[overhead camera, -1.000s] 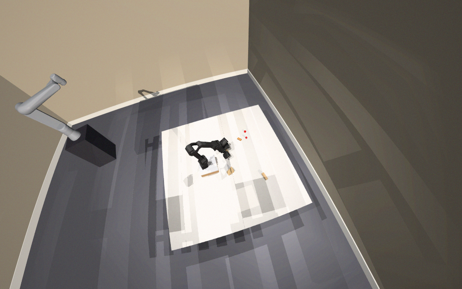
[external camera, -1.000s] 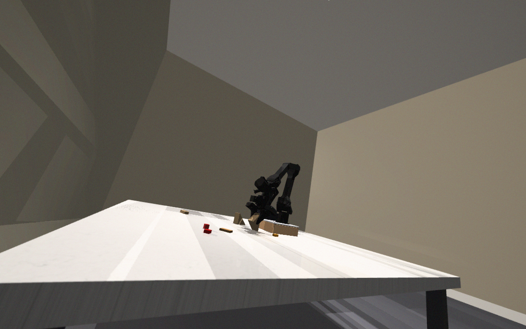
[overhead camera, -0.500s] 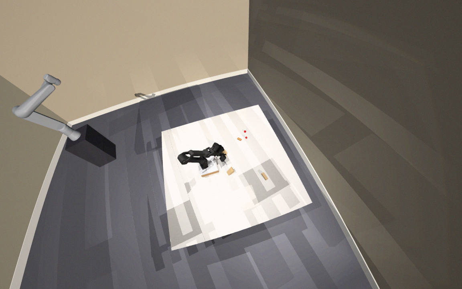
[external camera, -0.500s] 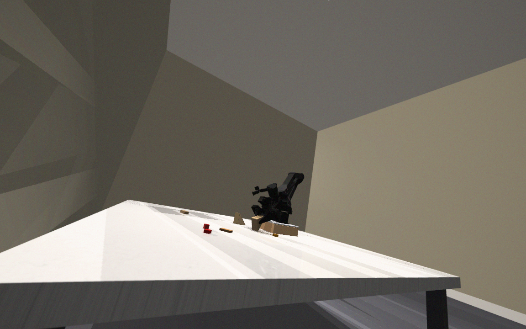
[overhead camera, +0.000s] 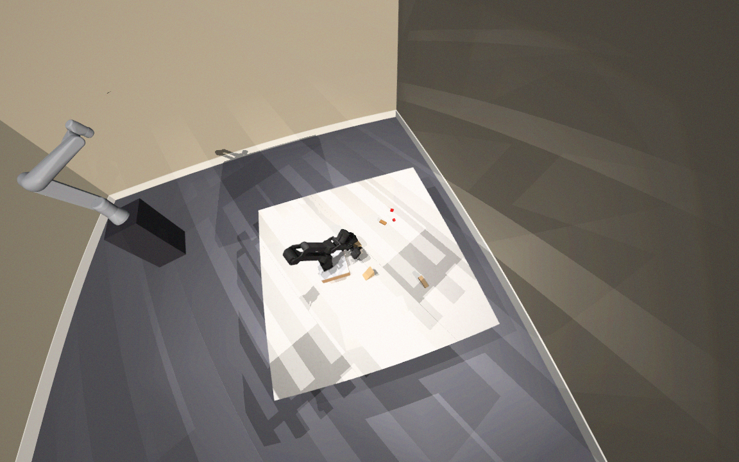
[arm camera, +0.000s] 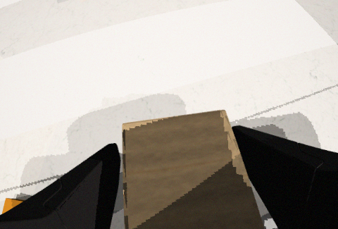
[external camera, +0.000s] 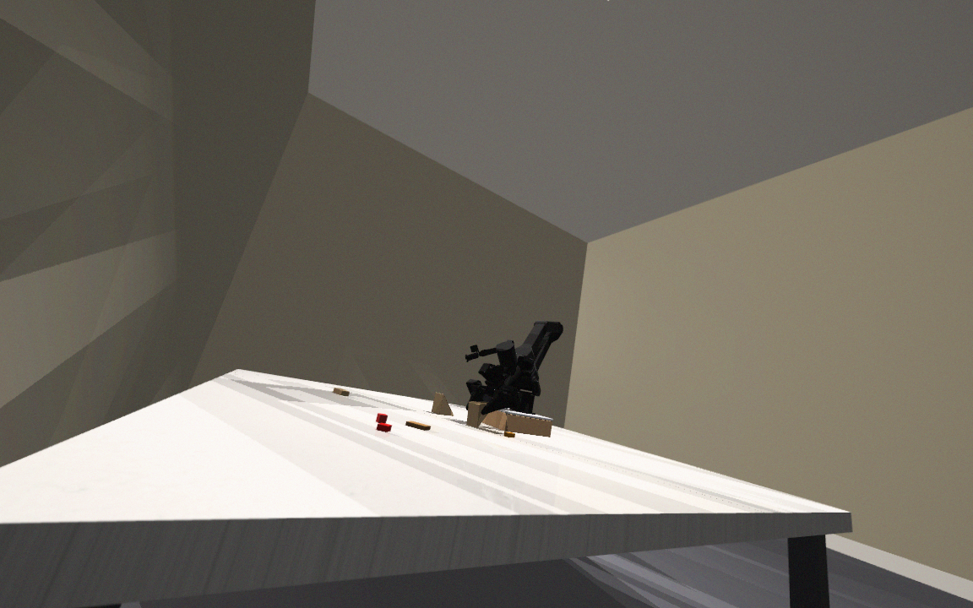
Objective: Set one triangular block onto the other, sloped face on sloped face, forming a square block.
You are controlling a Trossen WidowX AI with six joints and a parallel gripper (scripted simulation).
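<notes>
Now: the orange bit 110 mm to the left of my gripper tip, 40 mm below it and 40 mm behind it.
</notes>
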